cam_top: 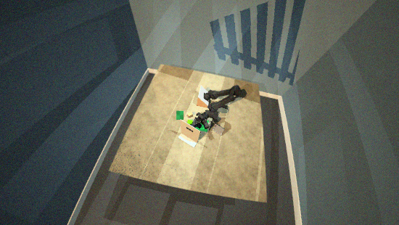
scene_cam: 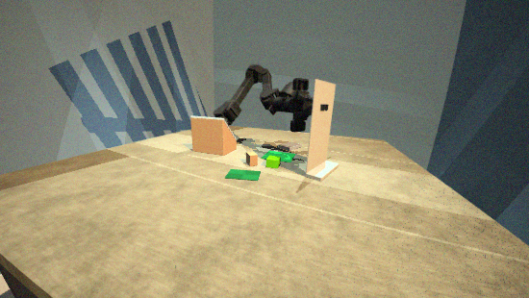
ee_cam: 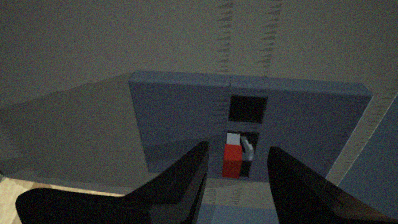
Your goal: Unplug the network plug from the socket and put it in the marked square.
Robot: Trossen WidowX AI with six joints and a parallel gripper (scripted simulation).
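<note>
The flat green square lies 210 mm below my gripper tip, 130 mm behind it and 100 mm to the left of it. From my gripper tip the other things lie so: upright tan panel 80 mm below, 20 mm ahead, 10 mm to the right.
</note>
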